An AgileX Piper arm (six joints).
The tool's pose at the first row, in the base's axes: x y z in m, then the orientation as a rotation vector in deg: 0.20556 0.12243 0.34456 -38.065 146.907 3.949
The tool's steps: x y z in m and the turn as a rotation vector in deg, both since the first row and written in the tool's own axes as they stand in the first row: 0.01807 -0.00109 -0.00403 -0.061 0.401 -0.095; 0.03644 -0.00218 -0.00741 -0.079 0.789 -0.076; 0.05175 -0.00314 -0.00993 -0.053 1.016 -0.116; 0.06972 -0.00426 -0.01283 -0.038 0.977 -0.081; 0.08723 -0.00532 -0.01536 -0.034 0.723 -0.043
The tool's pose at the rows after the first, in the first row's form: 0.19049 0.11278 0.33970 -38.288 147.266 3.869; 0.17548 0.10309 0.33413 -38.347 147.646 3.776; 0.16312 0.09503 0.32923 -38.433 147.846 3.657; 0.14865 0.08558 0.32343 -38.375 147.819 3.661; 0.13466 0.07645 0.31751 -38.275 147.589 3.750
